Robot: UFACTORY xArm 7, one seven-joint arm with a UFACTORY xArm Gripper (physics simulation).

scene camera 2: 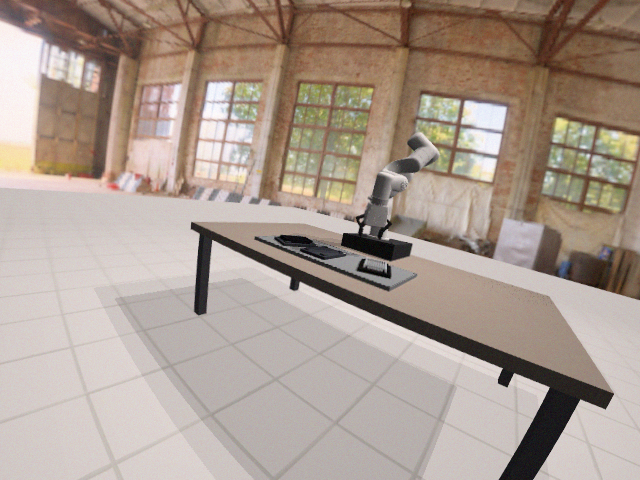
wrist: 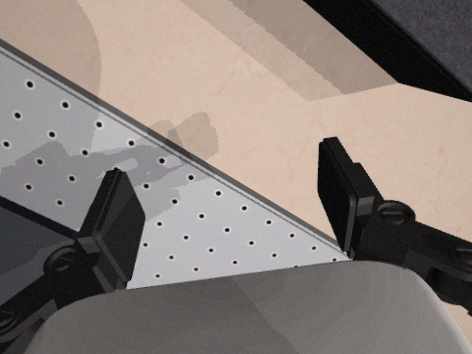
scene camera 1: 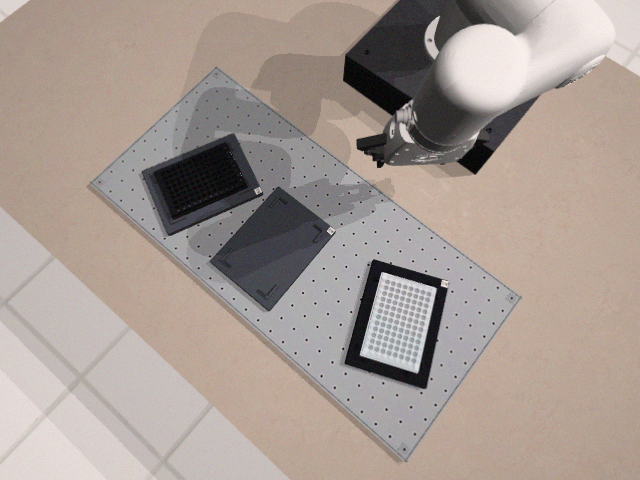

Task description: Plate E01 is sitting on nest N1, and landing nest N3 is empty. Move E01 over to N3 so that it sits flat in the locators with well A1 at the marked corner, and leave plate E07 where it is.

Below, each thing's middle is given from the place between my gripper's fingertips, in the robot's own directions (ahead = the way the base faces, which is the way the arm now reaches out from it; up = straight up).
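Scene:
There's a white well plate (scene camera 1: pixel 396 332) here, and my hand is 70 mm above it, 210 mm short of it and 100 mm to the right of it.

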